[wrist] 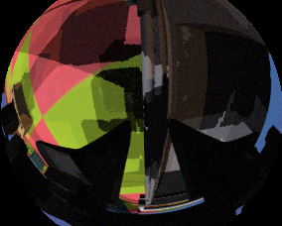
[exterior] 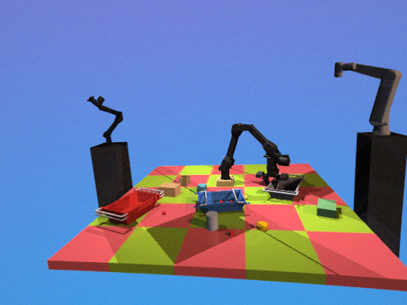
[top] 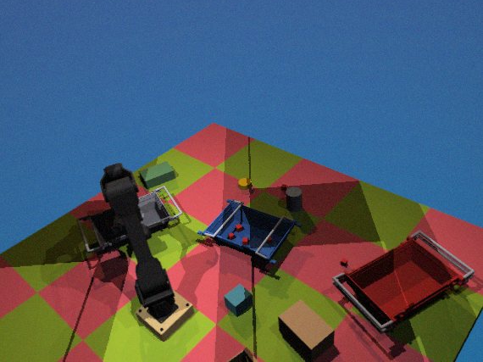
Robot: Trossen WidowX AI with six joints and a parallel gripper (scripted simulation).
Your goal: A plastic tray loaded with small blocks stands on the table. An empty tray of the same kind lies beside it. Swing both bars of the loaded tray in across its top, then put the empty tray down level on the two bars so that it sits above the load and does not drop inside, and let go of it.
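The grey tray is 7 cm to the left of my gripper tip, 3 cm ahead of it and 3 cm above it. From my gripper tip the other things lie so: yellow disc (44 cm ahead, 9 cm to the right); then teal cube (44 cm to the right, 2 cm ahead, 1 cm above); then green box (27 cm ahead, 23 cm to the left, 1 cm above).
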